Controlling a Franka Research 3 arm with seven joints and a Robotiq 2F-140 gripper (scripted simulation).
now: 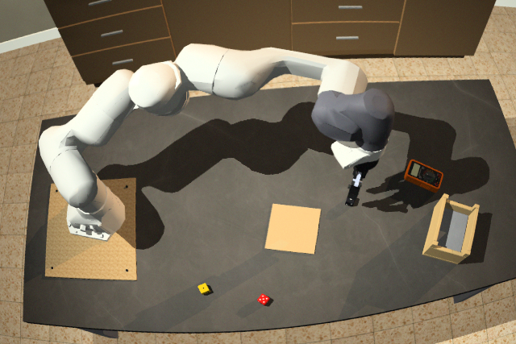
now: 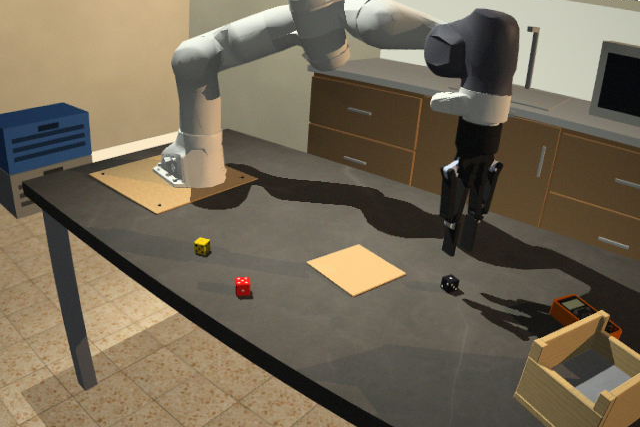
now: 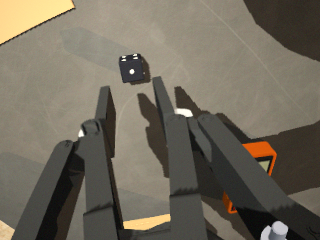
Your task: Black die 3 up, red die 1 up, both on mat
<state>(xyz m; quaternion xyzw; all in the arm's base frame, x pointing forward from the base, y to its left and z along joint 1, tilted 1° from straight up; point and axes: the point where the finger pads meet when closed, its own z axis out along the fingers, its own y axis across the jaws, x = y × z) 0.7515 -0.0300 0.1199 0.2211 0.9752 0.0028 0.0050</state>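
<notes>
Right now the black die is 11 cm below my hand. From my hand the other things lie so: wooden box (30 cm ahead, 17 cm to the right, 7 cm below); tan mat (18 cm behind, 6 cm to the right, 12 cm below); orange multimeter (26 cm ahead, 4 cm to the left, 10 cm below).
</notes>
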